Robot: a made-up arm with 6 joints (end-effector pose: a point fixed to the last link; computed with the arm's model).
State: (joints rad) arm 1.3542 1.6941 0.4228 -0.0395 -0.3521 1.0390
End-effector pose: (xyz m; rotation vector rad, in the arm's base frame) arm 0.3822 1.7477 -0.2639 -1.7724 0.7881 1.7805
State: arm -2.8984 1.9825 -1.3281 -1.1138 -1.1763 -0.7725
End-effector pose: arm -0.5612 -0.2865 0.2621 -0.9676 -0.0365 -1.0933
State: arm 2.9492 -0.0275 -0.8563 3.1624 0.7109 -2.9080
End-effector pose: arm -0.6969 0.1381 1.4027 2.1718 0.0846 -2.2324
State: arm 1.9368 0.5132 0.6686 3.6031 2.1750 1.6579
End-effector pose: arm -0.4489 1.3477 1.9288 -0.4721 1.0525 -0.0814
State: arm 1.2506 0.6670 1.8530 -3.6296 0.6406 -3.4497
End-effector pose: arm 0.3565 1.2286 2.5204 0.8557 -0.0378 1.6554
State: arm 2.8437 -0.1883 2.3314 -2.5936 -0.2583 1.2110
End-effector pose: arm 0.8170 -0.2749 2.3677 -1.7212 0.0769 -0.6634
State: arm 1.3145 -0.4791 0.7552 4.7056 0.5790 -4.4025
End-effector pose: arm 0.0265 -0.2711 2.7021 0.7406 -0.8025 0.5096
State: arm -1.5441 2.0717 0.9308 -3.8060 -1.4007 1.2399
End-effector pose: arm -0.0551 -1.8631 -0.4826 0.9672 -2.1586 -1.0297
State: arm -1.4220 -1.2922 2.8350 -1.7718 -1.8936 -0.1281
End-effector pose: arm -0.0355 1.3181 0.4414 -2.4327 0.1655 -0.2830
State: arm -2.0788 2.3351 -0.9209 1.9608 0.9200 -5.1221
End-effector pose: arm -0.0427 -0.3377 -0.1751 0.2852 -0.3568 0.1955
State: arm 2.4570 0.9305 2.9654 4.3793 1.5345 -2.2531
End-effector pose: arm -0.5603 0.6676 2.0904 -0.2863 -0.4132 1.1074
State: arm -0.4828 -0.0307 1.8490 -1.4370 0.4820 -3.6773
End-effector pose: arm -0.2523 0.0428 2.7859 -0.7048 -1.3622 -1.7045
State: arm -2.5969 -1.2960 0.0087 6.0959 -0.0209 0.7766
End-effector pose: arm 0.8219 0.4972 1.9323 -1.8851 0.2170 -2.4027
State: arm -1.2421 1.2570 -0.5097 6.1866 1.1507 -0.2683
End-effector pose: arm 0.4840 -1.4661 0.2975 0.6173 0.3579 -1.3731
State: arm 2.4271 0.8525 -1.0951 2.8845 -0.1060 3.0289
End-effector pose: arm -0.7299 0.6392 0.7033 -1.8051 0.9501 1.3041
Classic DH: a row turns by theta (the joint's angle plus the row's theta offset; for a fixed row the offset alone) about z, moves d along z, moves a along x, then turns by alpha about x. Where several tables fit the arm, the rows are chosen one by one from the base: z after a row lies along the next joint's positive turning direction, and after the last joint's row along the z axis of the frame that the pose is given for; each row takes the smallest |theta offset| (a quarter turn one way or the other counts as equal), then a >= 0, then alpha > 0; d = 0 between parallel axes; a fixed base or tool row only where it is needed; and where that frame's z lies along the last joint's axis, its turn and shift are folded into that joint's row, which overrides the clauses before.
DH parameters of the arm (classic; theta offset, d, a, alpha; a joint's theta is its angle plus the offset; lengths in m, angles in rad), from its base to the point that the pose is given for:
joint 1: 0 0.7042 0.1797 -1.5708
joint 2: -1.5708 0 1.308 3.1416
joint 3: 0 0 0.1187 -1.5708
joint 4: 0 -0.7012 0 1.5708
joint 5: 0 0 0 -1.5708
joint 6: 1.5708 -0.1725 0 1.5708
tool (fixed): -1.5708 0 0 0

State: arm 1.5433 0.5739 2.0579 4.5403 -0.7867 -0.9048
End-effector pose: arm -0.0977 0.8251 2.6347 -0.8995 -1.2836 -2.2128
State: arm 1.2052 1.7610 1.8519 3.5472 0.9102 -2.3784
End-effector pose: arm 0.8612 2.0993 0.5237 -1.4745 0.1051 1.1147
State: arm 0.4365 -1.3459 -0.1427 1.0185 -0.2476 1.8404
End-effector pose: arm -0.7762 -0.4018 1.8410 -2.1942 -0.4477 -1.2408
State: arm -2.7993 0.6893 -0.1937 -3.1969 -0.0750 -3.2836
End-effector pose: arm -1.5711 -0.5591 1.1224 1.1734 -0.0638 -2.6615
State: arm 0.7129 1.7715 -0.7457 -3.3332 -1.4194 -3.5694
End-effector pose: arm 0.8070 0.6548 -0.2138 -0.0748 1.0694 0.2277
